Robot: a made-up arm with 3 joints. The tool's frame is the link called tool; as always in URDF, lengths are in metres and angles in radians. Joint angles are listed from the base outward.
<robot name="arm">
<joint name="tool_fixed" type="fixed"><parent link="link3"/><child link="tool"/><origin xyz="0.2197 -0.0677 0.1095" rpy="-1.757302 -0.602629 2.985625"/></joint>
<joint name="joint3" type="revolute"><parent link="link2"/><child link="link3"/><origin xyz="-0.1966 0.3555 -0.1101" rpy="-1.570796 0 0"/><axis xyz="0 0 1"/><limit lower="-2.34" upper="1.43"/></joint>
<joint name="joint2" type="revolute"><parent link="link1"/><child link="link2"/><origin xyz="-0.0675 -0.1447 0.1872" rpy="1.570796 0 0"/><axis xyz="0 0 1"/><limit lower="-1.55" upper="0.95"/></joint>
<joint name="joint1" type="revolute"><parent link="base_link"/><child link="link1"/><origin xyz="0.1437 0.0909 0.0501" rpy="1.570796 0 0"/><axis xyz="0 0 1"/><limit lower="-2.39" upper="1.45"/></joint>
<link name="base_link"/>
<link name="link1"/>
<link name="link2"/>
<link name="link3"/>
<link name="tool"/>
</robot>
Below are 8 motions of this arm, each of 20 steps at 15 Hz.
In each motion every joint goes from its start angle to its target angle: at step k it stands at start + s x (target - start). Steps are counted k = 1, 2, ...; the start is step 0. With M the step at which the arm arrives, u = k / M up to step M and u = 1 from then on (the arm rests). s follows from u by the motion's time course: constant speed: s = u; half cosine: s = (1 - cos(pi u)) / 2; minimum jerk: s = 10 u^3 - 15 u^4 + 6 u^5.
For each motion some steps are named. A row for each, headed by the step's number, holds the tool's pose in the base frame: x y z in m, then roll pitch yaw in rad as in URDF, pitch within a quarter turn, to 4 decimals.
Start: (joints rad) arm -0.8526 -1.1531 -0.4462
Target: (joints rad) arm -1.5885 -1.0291 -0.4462
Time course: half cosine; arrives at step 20
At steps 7, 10, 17, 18, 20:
7: 0.1457 -0.3241 -0.3386 1.5784 -0.0450 -1.0335
10: 0.0788 -0.3354 -0.3274 1.4215 0.0179 -1.0432
17: -0.0396 -0.3571 -0.2725 1.1082 0.1314 -1.0772
18: -0.0467 -0.3586 -0.2674 1.0868 0.1386 -1.0801
20: -0.0524 -0.3597 -0.2632 1.0693 0.1443 -1.0826

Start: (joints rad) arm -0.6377 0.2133 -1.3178
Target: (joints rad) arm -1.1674 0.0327 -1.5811
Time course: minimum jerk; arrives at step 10
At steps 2, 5, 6, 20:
2: -0.3084 -0.5093 0.0706 0.4117 -0.8572 -0.9746
5: -0.2841 -0.5287 0.1710 0.1236 -0.5734 -0.7394
6: -0.2666 -0.5371 0.2099 0.0415 -0.4445 -0.6842
20: -0.2266 -0.5523 0.2717 -0.0754 -0.2122 -0.6237

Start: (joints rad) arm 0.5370 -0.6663 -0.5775
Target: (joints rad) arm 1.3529 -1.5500 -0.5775
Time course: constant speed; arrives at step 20
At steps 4, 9, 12, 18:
4: 0.4685 -0.4426 0.0476 -3.0046 -0.4469 -1.9610
9: 0.5045 -0.3653 0.1670 -2.7252 -0.5202 -1.9370
12: 0.5042 -0.3124 0.2378 -2.5450 -0.5770 -1.9555
18: 0.4604 -0.1962 0.3598 -2.1415 -0.6911 -2.0871

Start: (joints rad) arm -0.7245 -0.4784 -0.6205
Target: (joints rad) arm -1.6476 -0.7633 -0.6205
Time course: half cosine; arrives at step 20
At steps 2, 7, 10, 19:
2: 0.0685 -0.5343 -0.1766 1.5121 -0.6399 -1.3125
7: 0.0360 -0.5214 -0.1789 1.2767 -0.5108 -1.1373
10: 0.0009 -0.5078 -0.1765 1.1019 -0.3620 -1.0325
19: -0.0882 -0.4723 -0.1459 0.7940 0.0069 -0.9541

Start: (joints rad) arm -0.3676 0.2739 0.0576
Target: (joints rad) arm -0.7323 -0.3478 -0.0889
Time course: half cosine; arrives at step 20
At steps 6, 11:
6: 0.0027 -0.5600 0.0104 2.6635 -0.4973 -2.6145
11: 0.0790 -0.5578 -0.0369 2.4207 -0.5709 -2.2883

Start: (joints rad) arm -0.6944 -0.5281 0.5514
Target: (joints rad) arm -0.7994 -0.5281 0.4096
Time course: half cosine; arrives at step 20
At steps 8, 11, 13, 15, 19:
8: 0.2942 -0.4836 -0.0689 2.4978 -0.0478 -2.0635
11: 0.2870 -0.4829 -0.0788 2.4566 -0.0833 -2.0495
13: 0.2821 -0.4825 -0.0849 2.4298 -0.1056 -2.0397
15: 0.2778 -0.4822 -0.0900 2.4068 -0.1243 -2.0307
19: 0.2728 -0.4819 -0.0954 2.3810 -0.1446 -2.0201

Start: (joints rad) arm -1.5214 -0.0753 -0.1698
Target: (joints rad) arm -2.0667 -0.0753 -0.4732
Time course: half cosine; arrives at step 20
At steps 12, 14, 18, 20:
12: -0.0102 -0.5612 0.1499 0.3507 -0.5379 -0.8047
14: -0.0068 -0.5617 0.1698 0.2571 -0.4531 -0.7571
18: 0.0014 -0.5623 0.1959 0.1467 -0.3374 -0.7107
20: 0.0028 -0.5624 0.1995 0.1327 -0.3215 -0.7057

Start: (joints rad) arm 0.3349 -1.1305 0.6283
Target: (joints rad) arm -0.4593 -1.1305 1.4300
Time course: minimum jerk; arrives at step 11
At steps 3, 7, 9, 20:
3: 0.4781 -0.2835 0.1928 -2.7309 0.3965 -1.2215
7: 0.4990 -0.3472 0.1114 -2.8894 0.9033 -1.3259
9: 0.4999 -0.3771 0.0757 -3.0159 1.0622 -1.4828
20: 0.4994 -0.3838 0.0676 -3.0548 1.0929 -1.5310

